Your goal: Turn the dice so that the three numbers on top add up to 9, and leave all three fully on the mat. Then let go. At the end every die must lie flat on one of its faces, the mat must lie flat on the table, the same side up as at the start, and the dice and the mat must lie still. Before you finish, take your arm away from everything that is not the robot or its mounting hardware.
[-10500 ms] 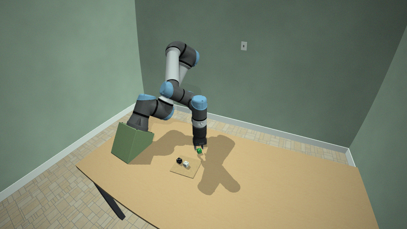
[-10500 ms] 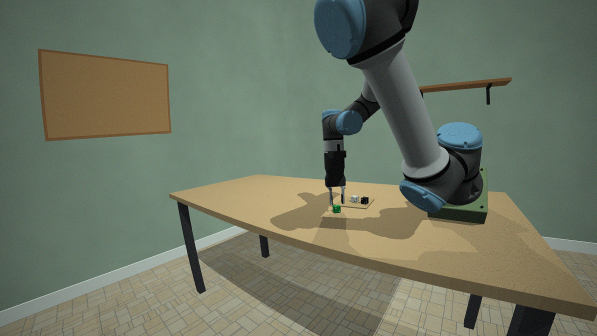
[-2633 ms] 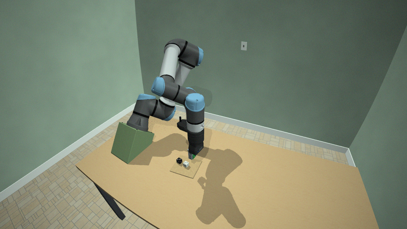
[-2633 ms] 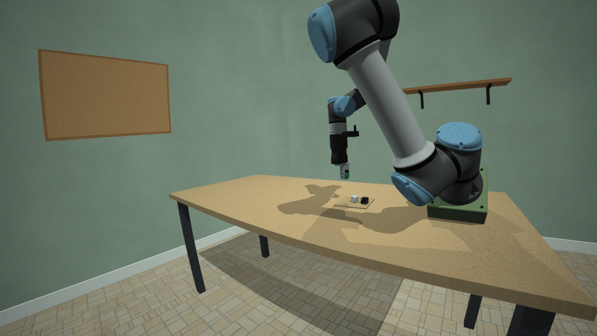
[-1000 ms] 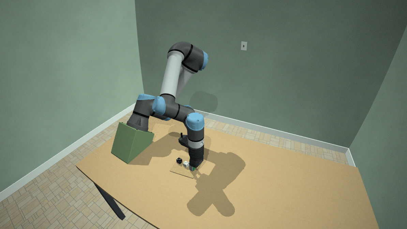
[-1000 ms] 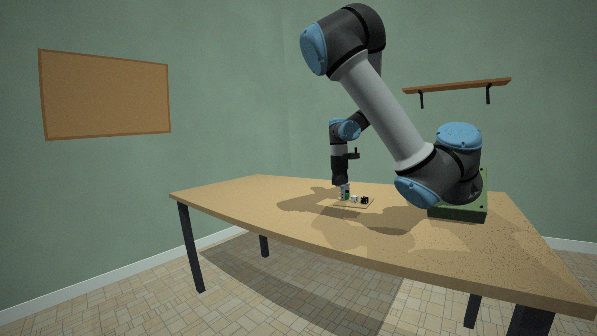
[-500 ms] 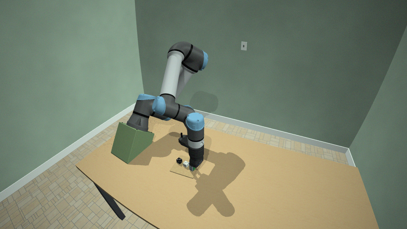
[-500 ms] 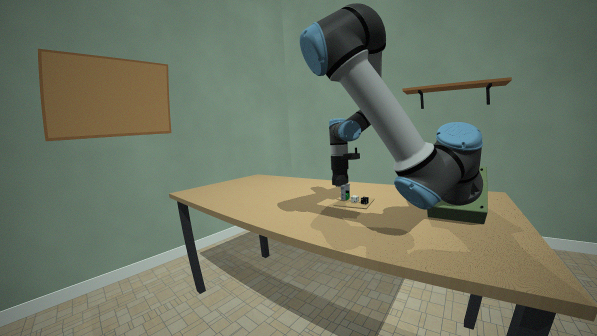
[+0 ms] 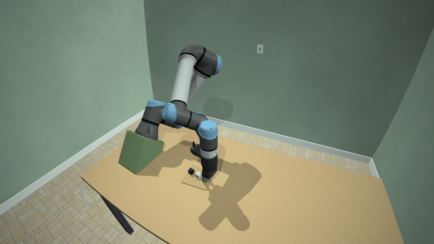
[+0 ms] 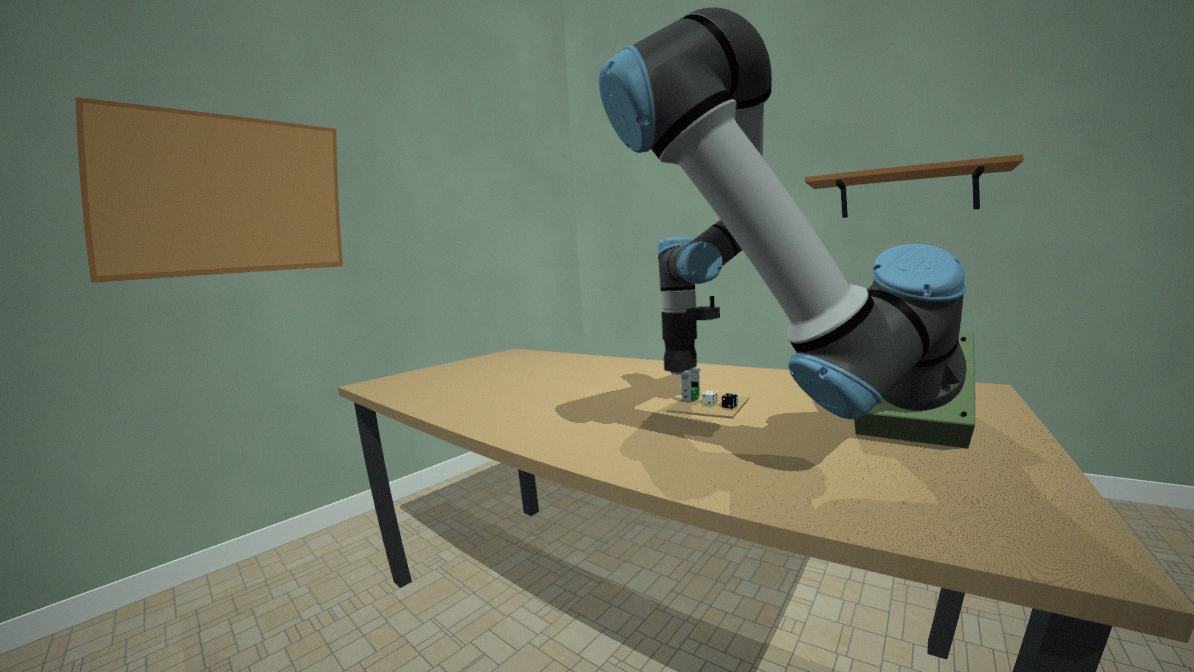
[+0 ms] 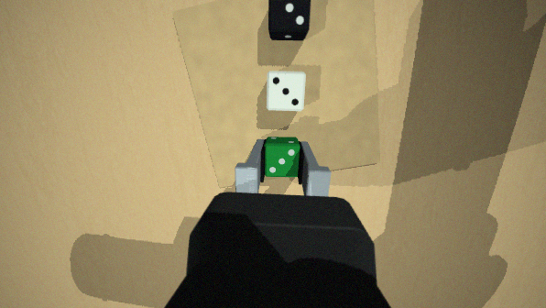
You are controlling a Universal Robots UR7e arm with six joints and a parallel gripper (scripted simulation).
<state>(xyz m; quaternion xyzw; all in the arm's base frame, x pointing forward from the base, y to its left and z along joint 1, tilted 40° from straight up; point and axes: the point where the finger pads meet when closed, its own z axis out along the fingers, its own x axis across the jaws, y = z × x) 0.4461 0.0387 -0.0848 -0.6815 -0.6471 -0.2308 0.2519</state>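
The green die is 1 cm below my hand. Also, from my hand: white die (5 cm behind, 1 cm below); then black die (10 cm behind, 1 cm to the left, 1 cm below); then tan mat (5 cm behind, 2 cm below).
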